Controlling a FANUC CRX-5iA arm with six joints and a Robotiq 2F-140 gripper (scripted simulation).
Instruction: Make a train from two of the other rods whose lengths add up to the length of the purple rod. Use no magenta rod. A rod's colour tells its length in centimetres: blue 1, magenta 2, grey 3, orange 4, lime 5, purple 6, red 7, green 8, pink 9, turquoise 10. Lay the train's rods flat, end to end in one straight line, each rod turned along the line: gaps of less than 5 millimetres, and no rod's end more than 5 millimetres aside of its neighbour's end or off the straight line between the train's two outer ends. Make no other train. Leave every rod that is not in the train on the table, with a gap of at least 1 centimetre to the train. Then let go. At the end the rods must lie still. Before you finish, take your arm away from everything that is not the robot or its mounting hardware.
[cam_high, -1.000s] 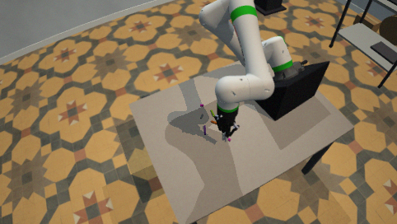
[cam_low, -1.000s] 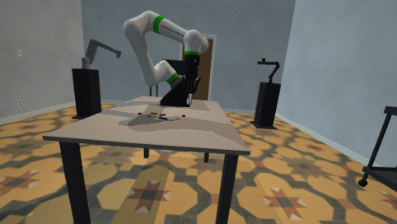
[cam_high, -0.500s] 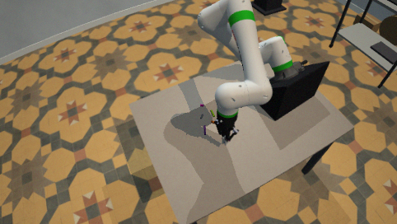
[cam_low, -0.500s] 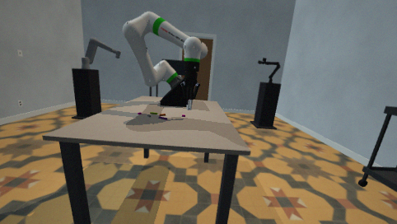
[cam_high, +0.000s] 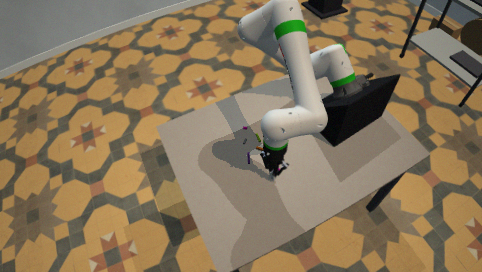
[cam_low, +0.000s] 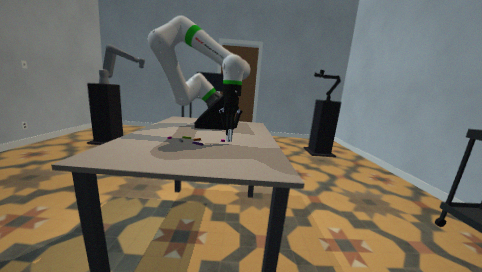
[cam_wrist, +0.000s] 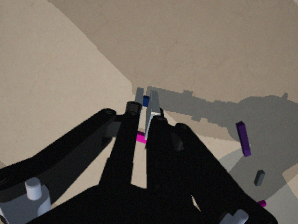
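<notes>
Right now the blue rod is 30 mm below my hand. From my hand the other things lie so: lime rod 240 mm to the right, 60 mm behind, 50 mm below; then orange rod 180 mm to the right, 50 mm below, 30 mm behind; then purple rod 160 mm to the right, 50 mm below, 40 mm ahead.
</notes>
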